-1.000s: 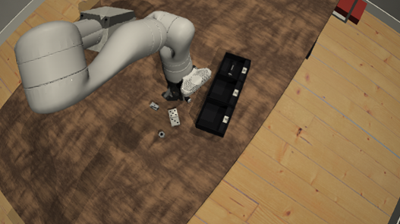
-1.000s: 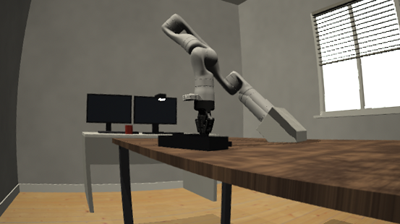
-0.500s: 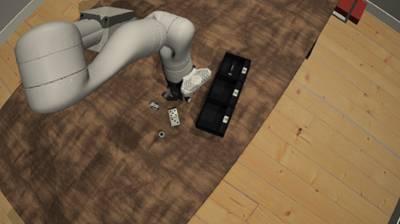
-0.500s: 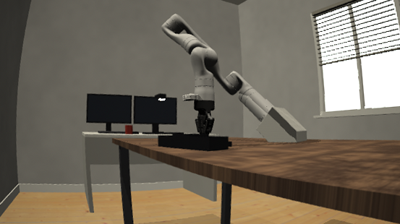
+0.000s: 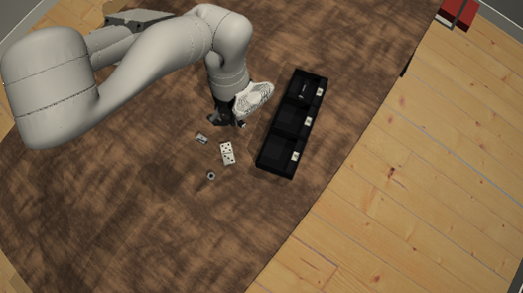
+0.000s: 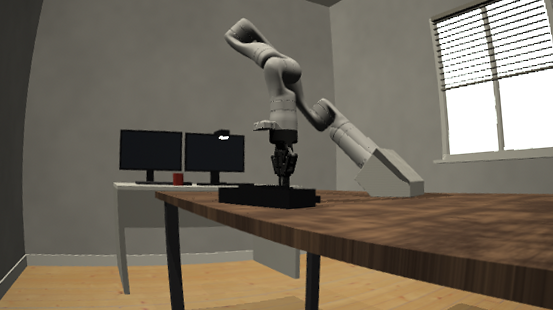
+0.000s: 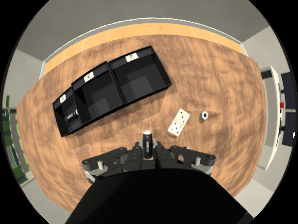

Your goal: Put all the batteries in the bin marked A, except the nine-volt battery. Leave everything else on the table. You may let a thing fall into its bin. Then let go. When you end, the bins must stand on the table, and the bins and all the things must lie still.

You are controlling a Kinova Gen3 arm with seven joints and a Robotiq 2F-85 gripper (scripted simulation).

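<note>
Now: hand 7 cm to the left of the white domino, 4 cm above it and 2 cm short of it. Round my hand: metal nut (13 cm to the right, 4 cm below, 2 cm ahead); then black nine-volt battery (7 cm to the left, 4 cm below, 4 cm behind); then grey metal piece (7 cm to the right, 5 cm behind, 4 cm below).
</note>
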